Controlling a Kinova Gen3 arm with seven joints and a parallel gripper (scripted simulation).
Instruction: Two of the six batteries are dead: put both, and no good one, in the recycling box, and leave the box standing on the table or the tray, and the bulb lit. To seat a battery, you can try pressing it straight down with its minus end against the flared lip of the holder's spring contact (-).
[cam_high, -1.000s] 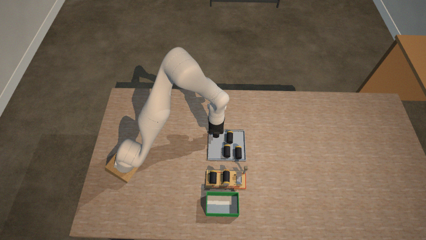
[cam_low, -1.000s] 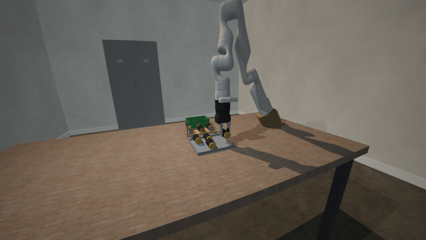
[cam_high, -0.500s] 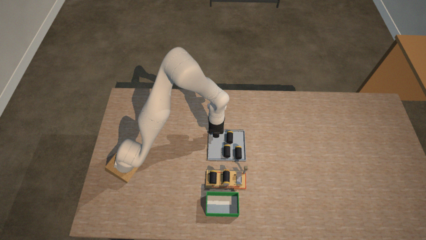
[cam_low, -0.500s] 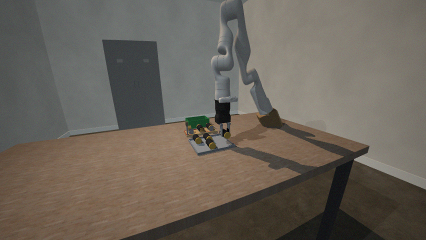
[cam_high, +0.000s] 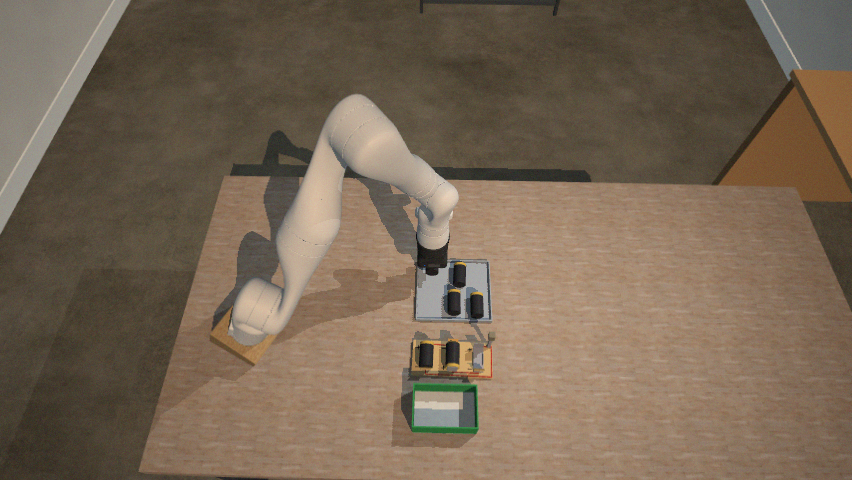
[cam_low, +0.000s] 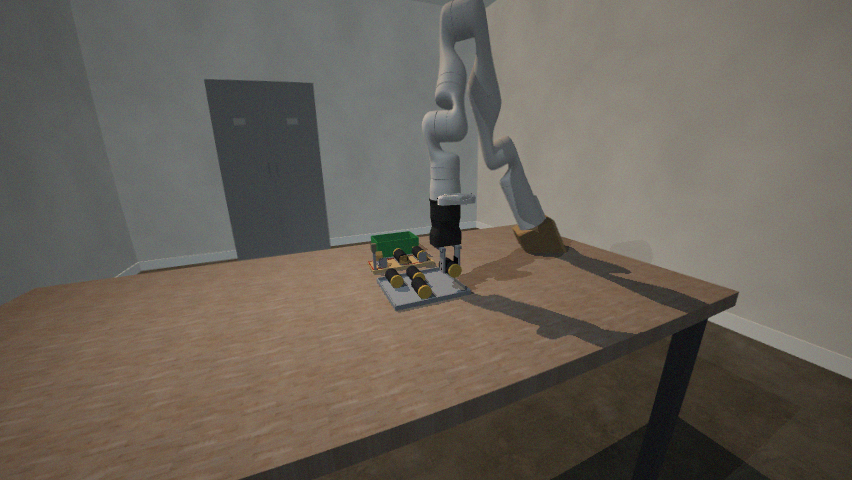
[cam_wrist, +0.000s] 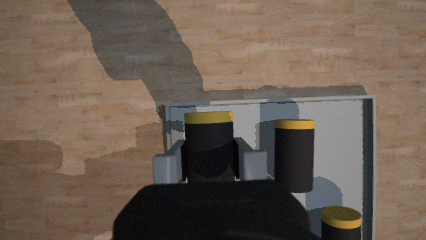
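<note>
My hand is 7 cm above the grey tray, 6 cm short of it and 5 cm to the left of it. The rest, counted from my hand: green recycling box: 37 cm to the right, 6 cm below, 6 cm ahead.
</note>
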